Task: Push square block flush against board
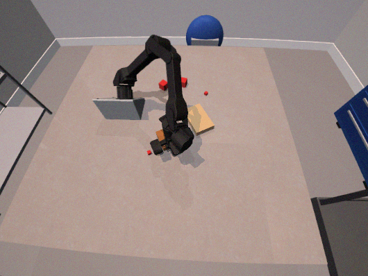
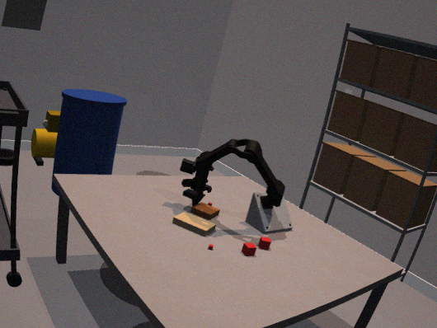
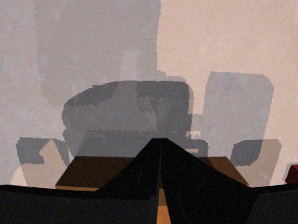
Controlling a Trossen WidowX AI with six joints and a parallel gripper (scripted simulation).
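Right now my gripper tip is 60 mm to the right of the square block, 30 mm past it and 10 mm below it. Round my gripper tip: pale wooden board (180 mm to the left, 110 mm ahead, 10 mm above).
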